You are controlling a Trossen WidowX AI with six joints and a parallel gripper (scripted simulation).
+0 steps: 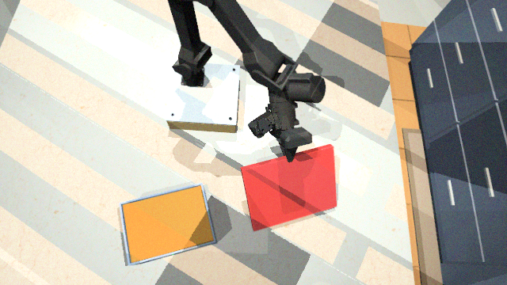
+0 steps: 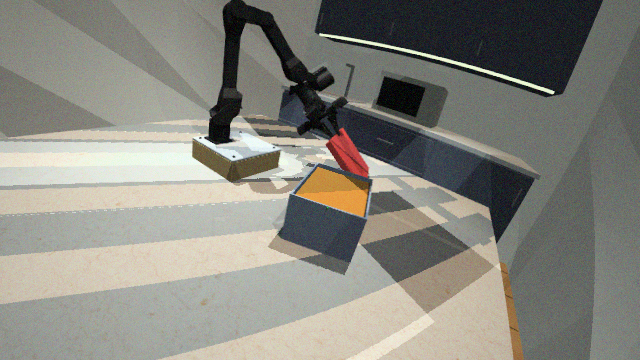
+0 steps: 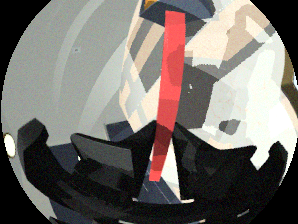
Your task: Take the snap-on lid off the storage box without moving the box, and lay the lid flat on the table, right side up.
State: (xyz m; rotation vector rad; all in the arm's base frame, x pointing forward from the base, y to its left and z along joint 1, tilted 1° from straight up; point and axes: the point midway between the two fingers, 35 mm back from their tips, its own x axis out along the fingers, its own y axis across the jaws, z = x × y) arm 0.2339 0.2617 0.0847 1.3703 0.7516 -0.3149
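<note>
Right now the red lid is 6 cm ahead of my gripper tip, 5 cm below it and 2 cm to the left of it. The rest, counted from my gripper tip: storage box (28 cm to the right, 16 cm ahead, 8 cm below).
</note>
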